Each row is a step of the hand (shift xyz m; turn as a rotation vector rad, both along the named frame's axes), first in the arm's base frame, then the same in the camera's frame.
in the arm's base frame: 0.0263 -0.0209 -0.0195 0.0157 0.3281 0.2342
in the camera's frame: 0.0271 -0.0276 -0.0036 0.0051 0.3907 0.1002
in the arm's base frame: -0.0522 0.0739 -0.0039 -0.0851 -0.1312 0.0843
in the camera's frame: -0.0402 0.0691 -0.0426 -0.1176 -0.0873 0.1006
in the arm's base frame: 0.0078 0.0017 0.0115 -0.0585 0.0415 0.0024
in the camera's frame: 0.0052 0.0056 0.0117 -0.0518 0.0416 -0.0271
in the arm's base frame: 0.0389 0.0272 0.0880 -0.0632 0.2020 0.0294
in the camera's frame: 0.0216 0.0564 0.0796 -0.0419 0.2007 -0.0602
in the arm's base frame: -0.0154 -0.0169 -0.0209 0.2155 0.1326 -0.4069
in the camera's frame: -0.0124 -0.0229 -0.0168 0.3151 -0.0359 -0.3592
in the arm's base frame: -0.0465 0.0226 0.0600 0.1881 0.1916 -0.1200
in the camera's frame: -0.0553 0.0450 0.0345 0.2327 0.1263 -0.1280
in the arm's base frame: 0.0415 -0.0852 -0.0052 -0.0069 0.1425 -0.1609
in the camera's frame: 0.0305 -0.0825 0.0356 0.0470 0.0728 -0.1968
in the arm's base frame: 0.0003 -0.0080 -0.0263 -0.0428 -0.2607 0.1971
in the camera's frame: 0.0051 -0.0172 -0.0208 -0.1181 -0.1672 0.2584
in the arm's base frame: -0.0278 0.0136 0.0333 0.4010 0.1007 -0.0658
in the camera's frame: -0.0325 0.0260 0.0183 0.4151 0.0541 0.0065
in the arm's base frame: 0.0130 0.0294 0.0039 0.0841 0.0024 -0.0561
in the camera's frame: 0.0154 0.0282 -0.0035 0.0940 -0.0217 -0.0302
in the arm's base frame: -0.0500 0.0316 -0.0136 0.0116 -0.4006 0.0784
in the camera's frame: -0.0413 0.0261 -0.0360 -0.0570 -0.3431 0.2141
